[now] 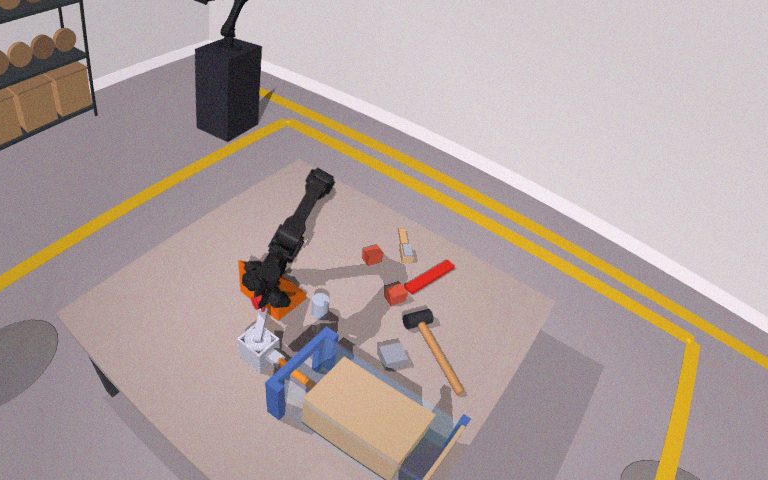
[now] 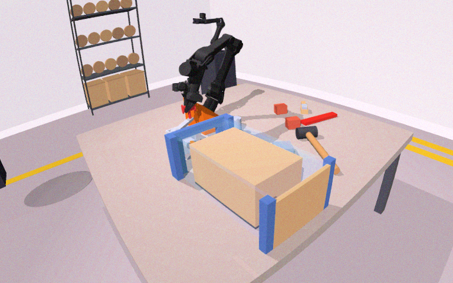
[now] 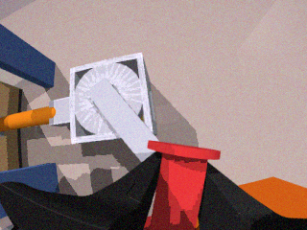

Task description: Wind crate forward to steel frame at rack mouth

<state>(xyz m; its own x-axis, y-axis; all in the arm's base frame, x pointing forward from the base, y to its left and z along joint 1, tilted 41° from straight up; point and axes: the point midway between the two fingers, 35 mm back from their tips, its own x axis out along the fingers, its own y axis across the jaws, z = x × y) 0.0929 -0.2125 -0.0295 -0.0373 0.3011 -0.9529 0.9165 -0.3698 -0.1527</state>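
My gripper tip is 30 mm short of the winch handle, 30 mm above it and 20 mm to the left of it. Round my gripper tip: red knob 20 mm to the left, 10 mm ahead; grey hand winch 100 mm below, 80 mm to the right, 40 mm ahead; blue steel frame 220 mm ahead, 90 mm to the right, 30 mm below.
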